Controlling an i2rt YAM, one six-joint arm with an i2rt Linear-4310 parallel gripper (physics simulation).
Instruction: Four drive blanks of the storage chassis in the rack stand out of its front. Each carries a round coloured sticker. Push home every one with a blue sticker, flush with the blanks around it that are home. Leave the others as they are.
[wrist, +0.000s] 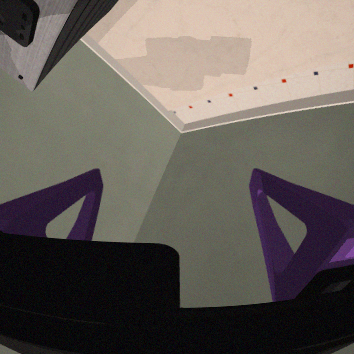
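My gripper (175, 176) is open, with its two purple fingers wide apart at the lower left and lower right and no object between them. Part of a grey metal body (44, 42) with a dark ribbed side and a black fitting shows at the top left, beyond the left finger and apart from it. I cannot tell whether it belongs to the rack or the storage chassis. The drive blanks and their coloured stickers do not show in this view.
Grey-green walls (90, 135) meet at a corner behind the fingers. A pale surface (290, 30) with a light edge fills the upper right. It bears a blocky shadow (200, 60) and a row of small red and dark squares (284, 81).
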